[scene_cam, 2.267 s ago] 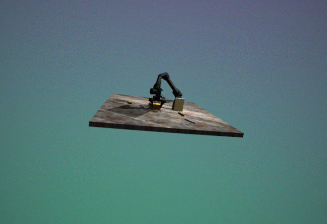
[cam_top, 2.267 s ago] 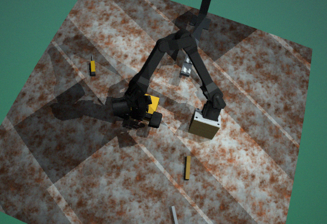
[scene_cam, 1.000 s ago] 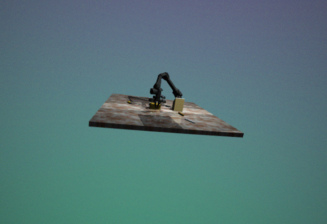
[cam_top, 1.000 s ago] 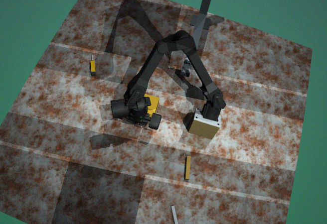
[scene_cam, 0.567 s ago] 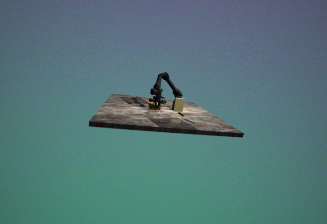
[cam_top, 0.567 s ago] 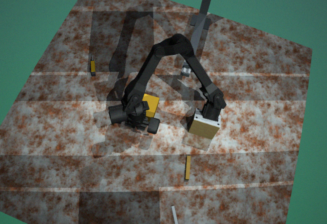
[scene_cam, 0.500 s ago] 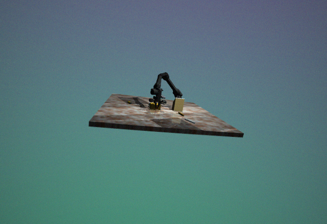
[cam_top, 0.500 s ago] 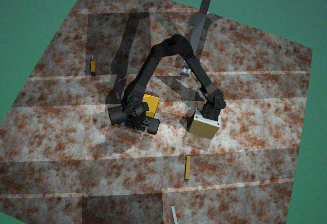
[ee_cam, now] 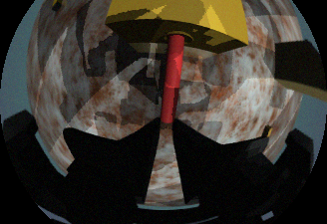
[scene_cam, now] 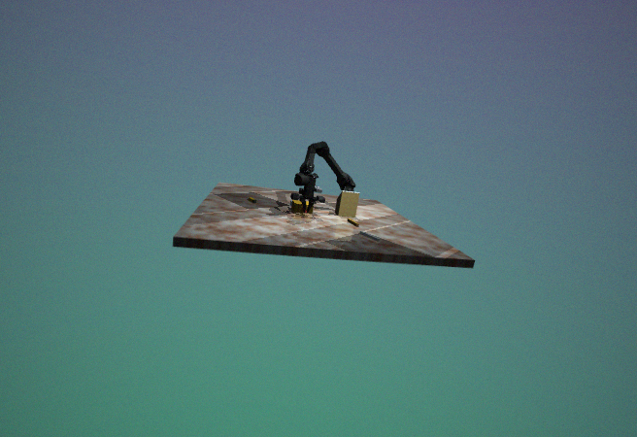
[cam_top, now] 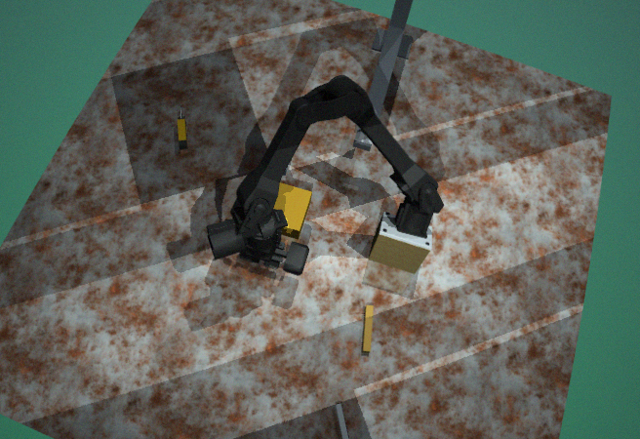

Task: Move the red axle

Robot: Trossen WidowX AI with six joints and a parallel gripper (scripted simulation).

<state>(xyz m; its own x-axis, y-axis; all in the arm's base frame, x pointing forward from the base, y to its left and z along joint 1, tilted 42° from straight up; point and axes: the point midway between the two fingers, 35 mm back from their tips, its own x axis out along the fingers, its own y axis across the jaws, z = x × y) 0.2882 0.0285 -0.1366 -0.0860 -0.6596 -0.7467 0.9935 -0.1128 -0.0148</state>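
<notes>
My gripper tip is now 10 mm past the yellow beam and 130 mm to the left of it. The rest, counted from my gripper tip: grey bar (240 mm behind, 320 mm to the left, 20 mm below).
</notes>
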